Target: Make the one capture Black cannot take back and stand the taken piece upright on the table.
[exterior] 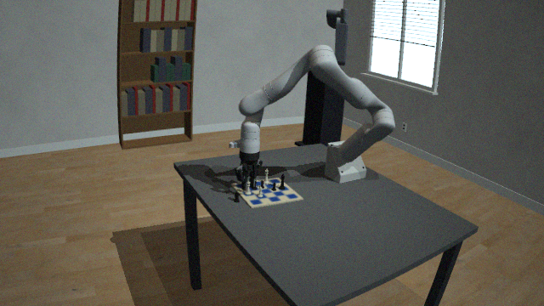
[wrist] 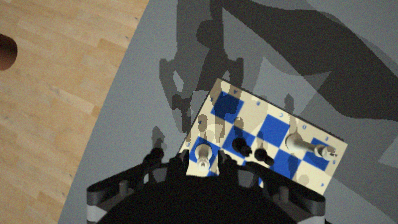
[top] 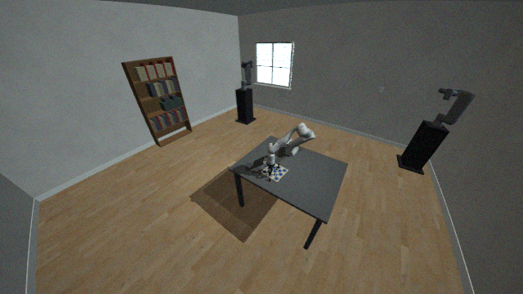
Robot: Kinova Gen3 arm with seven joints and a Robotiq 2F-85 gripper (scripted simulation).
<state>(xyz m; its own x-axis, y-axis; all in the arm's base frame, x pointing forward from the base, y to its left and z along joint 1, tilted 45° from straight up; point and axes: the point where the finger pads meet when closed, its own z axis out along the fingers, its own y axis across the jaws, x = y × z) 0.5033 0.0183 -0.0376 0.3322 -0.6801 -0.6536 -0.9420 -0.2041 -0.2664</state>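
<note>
Right now the blue-and-cream chessboard is 8 cm behind my hand, 1 cm to the left of it and 4 cm below it. The rest, counted from my hand: tall white piece (12 cm behind, 6 cm to the right, 1 cm below).
</note>
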